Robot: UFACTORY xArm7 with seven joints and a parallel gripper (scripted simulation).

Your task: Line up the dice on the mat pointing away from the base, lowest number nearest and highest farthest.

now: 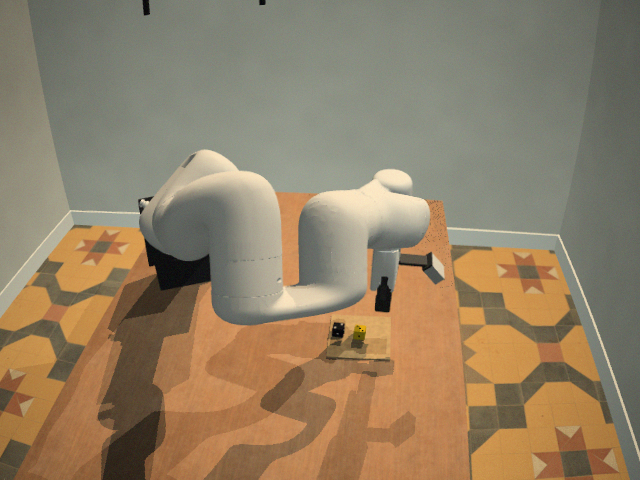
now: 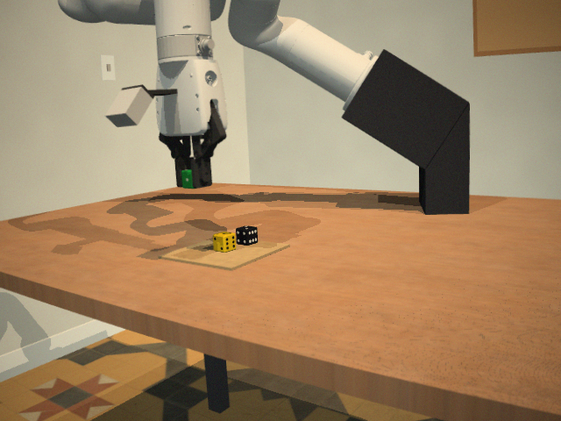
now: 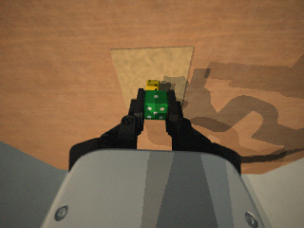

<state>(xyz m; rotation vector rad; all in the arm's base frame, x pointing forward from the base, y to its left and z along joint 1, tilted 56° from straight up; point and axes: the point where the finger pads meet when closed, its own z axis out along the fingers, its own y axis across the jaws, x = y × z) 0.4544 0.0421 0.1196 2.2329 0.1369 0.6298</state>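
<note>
The yellow die is 110 mm below my hand, 50 mm behind it and 10 mm to the left of it. The rest, counted from my hand: tan mat: 120 mm below, 50 mm behind, 10 mm to the left; black die: 110 mm below, 90 mm behind, 20 mm to the left; green die: 10 mm below.
</note>
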